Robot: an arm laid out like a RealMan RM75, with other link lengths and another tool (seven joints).
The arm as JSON. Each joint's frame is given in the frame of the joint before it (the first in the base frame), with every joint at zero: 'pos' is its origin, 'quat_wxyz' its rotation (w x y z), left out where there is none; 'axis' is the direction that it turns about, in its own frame. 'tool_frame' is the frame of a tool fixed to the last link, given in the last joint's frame.
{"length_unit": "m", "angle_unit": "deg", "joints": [
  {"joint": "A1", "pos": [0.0, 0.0, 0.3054], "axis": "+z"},
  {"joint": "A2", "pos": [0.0, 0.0, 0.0], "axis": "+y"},
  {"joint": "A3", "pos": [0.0, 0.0, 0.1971], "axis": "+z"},
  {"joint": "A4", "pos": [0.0, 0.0, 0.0], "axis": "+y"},
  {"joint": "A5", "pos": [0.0, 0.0, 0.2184], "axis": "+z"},
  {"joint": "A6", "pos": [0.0, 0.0, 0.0], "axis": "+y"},
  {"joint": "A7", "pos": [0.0, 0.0, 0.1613], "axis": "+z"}
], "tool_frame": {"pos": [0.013, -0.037, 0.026], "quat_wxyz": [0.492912, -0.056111, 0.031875, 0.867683]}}
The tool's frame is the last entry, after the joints.
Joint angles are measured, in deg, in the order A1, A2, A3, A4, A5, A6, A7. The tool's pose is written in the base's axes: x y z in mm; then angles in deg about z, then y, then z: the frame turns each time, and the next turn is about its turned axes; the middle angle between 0 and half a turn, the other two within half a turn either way. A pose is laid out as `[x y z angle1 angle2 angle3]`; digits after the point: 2 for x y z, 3 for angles.
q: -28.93, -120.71, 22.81, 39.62, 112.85, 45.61, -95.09
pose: [-367.02 406.11 182.08 97.587 120.150 -29.241]
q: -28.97, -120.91, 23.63, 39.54, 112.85, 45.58, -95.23
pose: [-364.40 407.31 177.58 97.286 120.867 -29.136]
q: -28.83, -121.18, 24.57, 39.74, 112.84, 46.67, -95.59
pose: [-359.29 408.09 171.45 96.007 122.140 -29.573]
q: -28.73, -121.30, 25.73, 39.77, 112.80, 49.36, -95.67
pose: [-349.50 409.29 161.84 93.132 124.525 -30.439]
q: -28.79, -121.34, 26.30, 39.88, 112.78, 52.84, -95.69
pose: [-338.00 410.15 153.55 89.369 126.816 -32.013]
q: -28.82, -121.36, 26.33, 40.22, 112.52, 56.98, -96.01
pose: [-325.77 409.82 147.63 84.732 128.612 -34.775]
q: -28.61, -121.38, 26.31, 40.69, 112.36, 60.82, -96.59
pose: [-316.12 407.51 143.22 80.553 130.067 -37.635]
